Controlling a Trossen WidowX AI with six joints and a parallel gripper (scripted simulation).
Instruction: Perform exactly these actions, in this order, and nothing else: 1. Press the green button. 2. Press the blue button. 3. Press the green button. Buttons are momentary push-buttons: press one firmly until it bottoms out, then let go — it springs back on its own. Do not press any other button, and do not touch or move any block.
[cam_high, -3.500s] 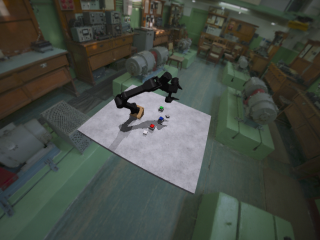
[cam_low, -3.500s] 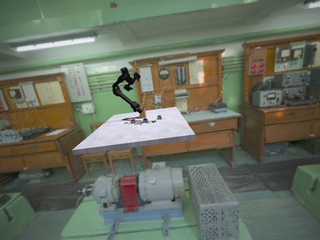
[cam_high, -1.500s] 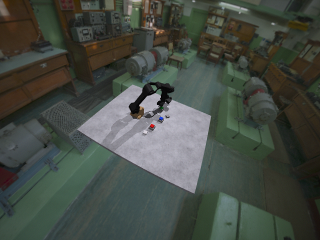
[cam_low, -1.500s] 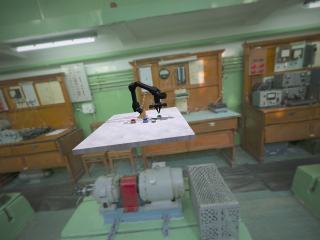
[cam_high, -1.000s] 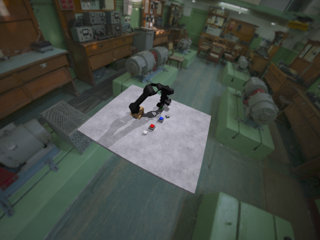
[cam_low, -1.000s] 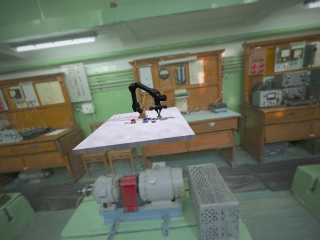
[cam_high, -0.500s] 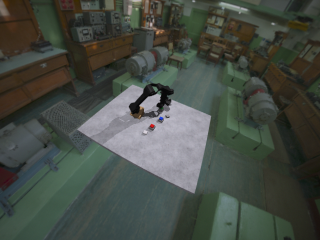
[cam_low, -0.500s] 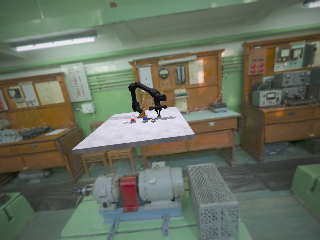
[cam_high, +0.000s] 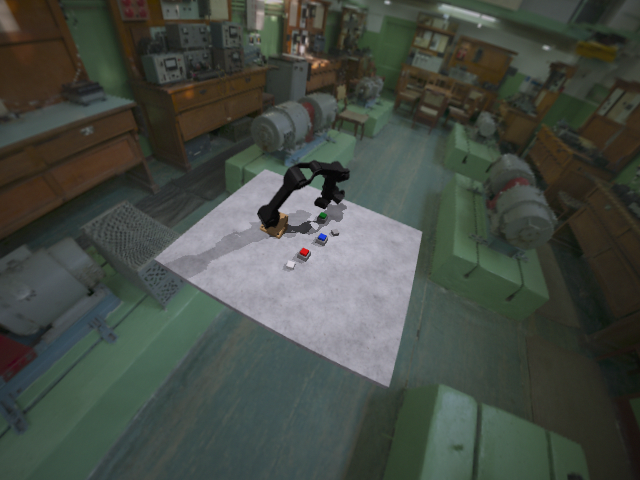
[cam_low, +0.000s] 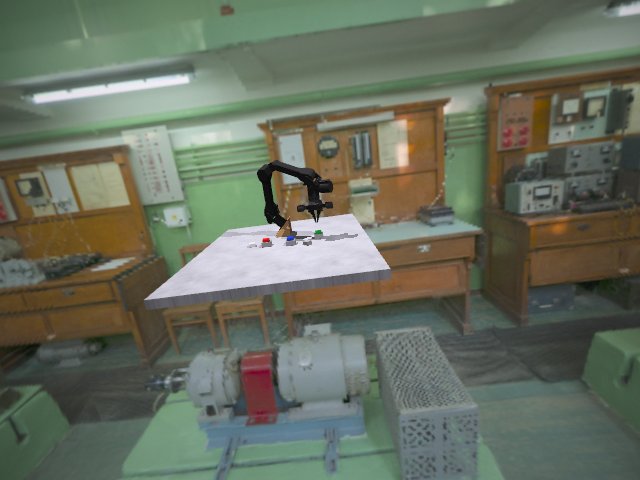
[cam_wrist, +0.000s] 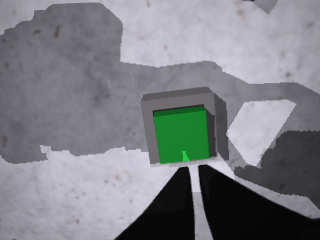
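Now: the green button 5 cm below my gripper tip. From my gripper tip the other things lie so: blue button (6 cm ahead, 15 cm to the right, 5 cm below); small grey block (10 cm ahead, 6 cm to the right, 7 cm below); red button (2 cm ahead, 28 cm to the right, 5 cm below).
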